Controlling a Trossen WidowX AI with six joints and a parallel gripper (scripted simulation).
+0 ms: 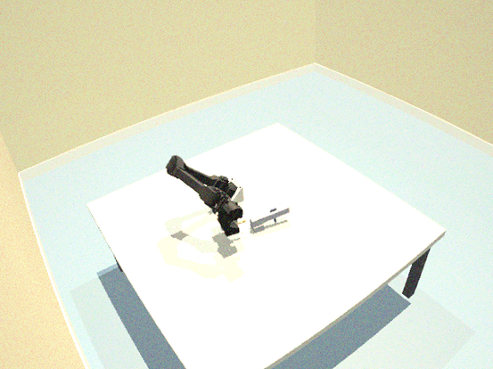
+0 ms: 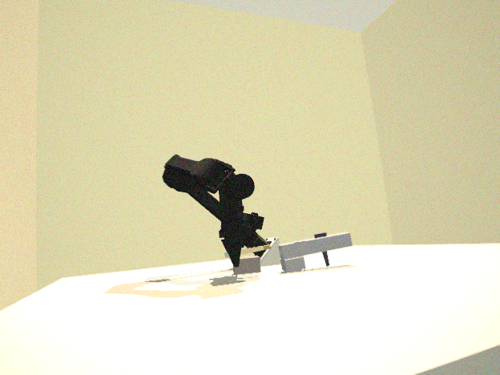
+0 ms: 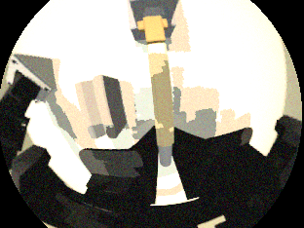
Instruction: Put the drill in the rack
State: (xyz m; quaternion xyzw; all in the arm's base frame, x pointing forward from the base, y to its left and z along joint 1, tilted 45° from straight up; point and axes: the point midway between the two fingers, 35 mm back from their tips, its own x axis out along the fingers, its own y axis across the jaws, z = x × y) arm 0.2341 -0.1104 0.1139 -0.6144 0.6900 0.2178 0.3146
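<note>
My gripper tip is now 10 mm short of the tan drill, 40 mm to the right of it and 40 mm below it. Round my gripper tip: grey sleeve 40 mm ahead, 200 mm to the left, 20 mm above; then dark blue key 40 mm ahead, 220 mm to the left, 30 mm above.
</note>
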